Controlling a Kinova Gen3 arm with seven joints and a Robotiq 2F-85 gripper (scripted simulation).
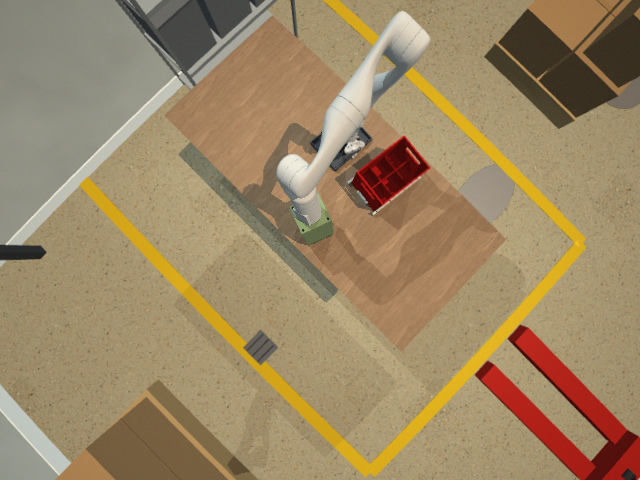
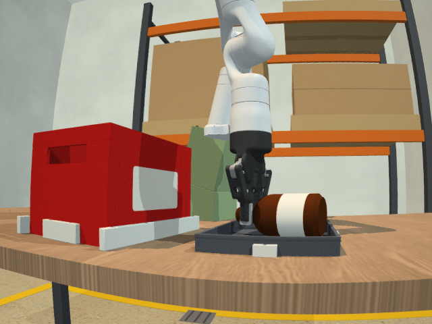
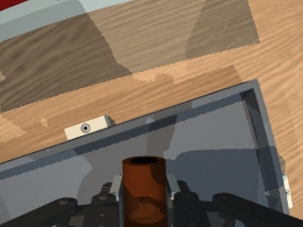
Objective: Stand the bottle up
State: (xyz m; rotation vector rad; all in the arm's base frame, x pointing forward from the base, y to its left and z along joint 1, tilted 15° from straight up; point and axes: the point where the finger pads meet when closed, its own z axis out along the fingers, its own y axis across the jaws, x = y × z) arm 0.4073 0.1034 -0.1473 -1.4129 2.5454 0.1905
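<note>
My gripper is now 40 mm to the right of the brown bottle and 30 mm short of it. Also, from my hand: red crate: 250 mm to the right, 40 mm above, 10 mm behind; dark grey tray: 40 mm to the left, 40 mm ahead, 30 mm below.
</note>
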